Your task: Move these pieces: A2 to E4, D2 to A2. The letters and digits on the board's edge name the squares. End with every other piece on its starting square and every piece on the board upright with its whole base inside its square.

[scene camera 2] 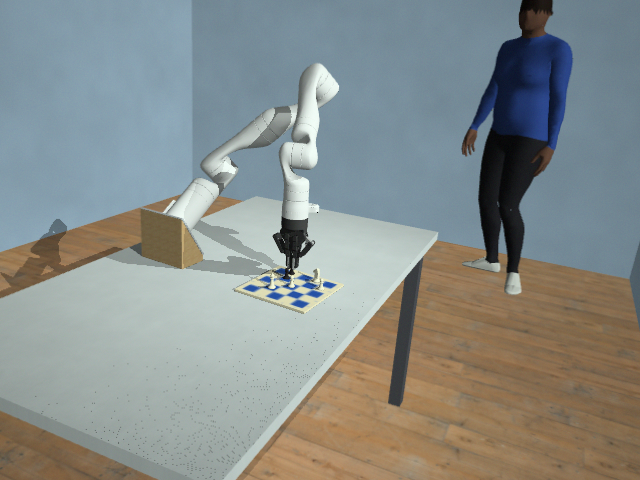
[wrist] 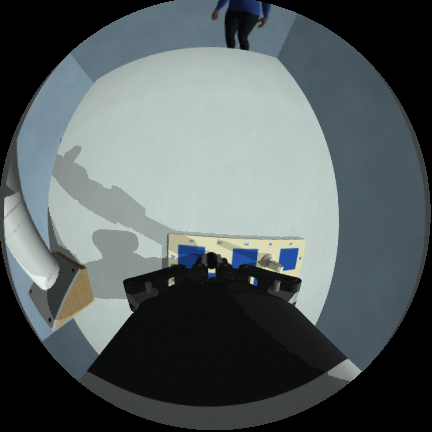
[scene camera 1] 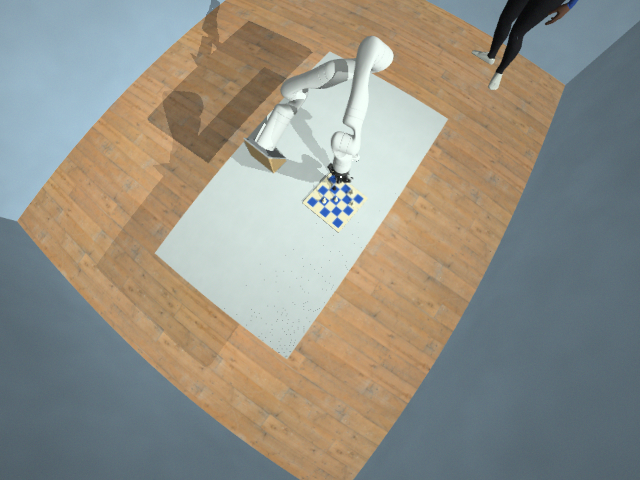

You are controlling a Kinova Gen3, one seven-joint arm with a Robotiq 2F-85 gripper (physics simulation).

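Places are measured from the arm's base along level axes (x left, y ahead, z down), in metres.
Where they show: gripper, fingertip midpoint: (scene camera 2: 292, 268) (wrist: 211, 260) (scene camera 1: 338, 180); arm's base, link origin: (scene camera 2: 169, 232) (wrist: 48, 273) (scene camera 1: 264, 145).
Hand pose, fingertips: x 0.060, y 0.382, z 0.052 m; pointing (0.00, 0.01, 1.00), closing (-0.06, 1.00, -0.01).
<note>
Things, the pixels of their centre, and the offset from my fingertips. "spot": a spot on its surface instead.
- chessboard, body centre: (wrist: 237, 302) (scene camera 2: 290, 287) (scene camera 1: 335, 200) dx -0.085, dy +0.038, dz +0.018 m
- black A2 piece, body centre: (wrist: 211, 261) (scene camera 2: 291, 268) dx -0.001, dy +0.000, dz -0.001 m
- white piece, body centre: (scene camera 2: 272, 280) (scene camera 1: 324, 199) dx -0.119, dy -0.004, dz -0.007 m
- light square E4, surface spot: (scene camera 2: 287, 300) (scene camera 1: 331, 218) spot: dx -0.170, dy +0.068, dz +0.015 m
- black piece, body centre: (scene camera 2: 286, 273) (scene camera 1: 334, 187) dx -0.039, dy +0.002, dz -0.001 m
- C3, body centre: (scene camera 2: 291, 281) (scene camera 1: 336, 198) dx -0.083, dy +0.038, dz -0.001 m
- A4, body centre: (wrist: 272, 264) (scene camera 2: 316, 274) dx -0.014, dy +0.083, dz -0.005 m
- B5, body centre: (scene camera 2: 321, 283) (scene camera 1: 353, 203) dx -0.057, dy +0.116, dz -0.001 m
My gripper (scene camera 1: 340, 179) (scene camera 2: 291, 270) (wrist: 211, 260) is low over the chessboard (scene camera 1: 339, 228) (scene camera 2: 305, 309) (wrist: 172, 240) at A2, shut on the black A2 piece (scene camera 2: 292, 273) (wrist: 211, 258). That piece looks upright, with its base at or very near the board; the fingers hide most of it. A white piece (scene camera 1: 324, 200) (scene camera 2: 271, 282) stands upright on D2; the gripper body hides it in the wrist view. The light square E4 (scene camera 1: 331, 217) (scene camera 2: 287, 300) has no piece on it.
Another black piece (scene camera 1: 333, 188) (scene camera 2: 286, 275) stands on B2, close beside the fingers. White pieces stand on C3 (scene camera 1: 336, 199) (scene camera 2: 292, 282), A4 (scene camera 1: 350, 191) (scene camera 2: 316, 275) (wrist: 272, 263) and B5 (scene camera 1: 352, 203) (scene camera 2: 320, 284). A person (scene camera 2: 529, 93) stands beyond the table.
</note>
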